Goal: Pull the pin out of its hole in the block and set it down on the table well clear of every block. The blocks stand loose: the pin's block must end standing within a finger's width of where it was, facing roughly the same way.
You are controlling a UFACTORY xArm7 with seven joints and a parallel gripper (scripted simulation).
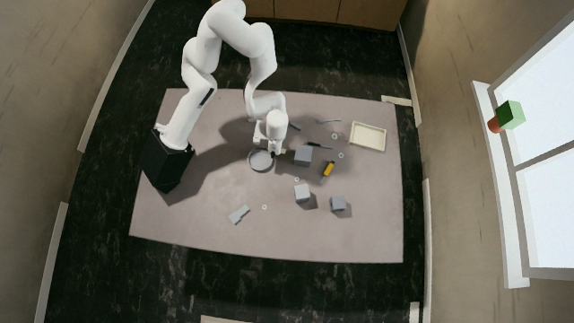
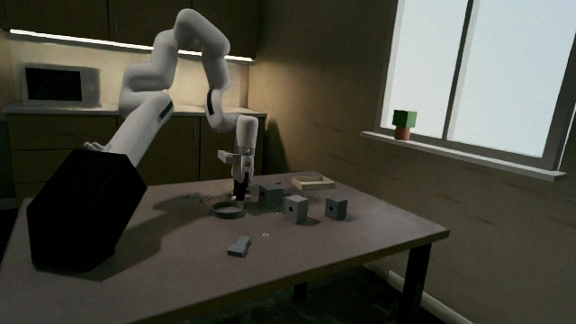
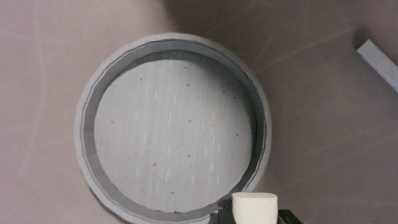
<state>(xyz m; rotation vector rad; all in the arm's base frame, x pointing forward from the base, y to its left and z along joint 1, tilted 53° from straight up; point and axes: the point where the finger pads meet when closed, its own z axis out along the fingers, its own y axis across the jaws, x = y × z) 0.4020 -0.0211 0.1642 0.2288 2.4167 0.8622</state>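
My gripper is now 60 mm past the round grey dish, 40 mm to the left of it and 40 mm above it. Round my hand: cream tray 420 mm ahead, 150 mm to the left, 40 mm below.
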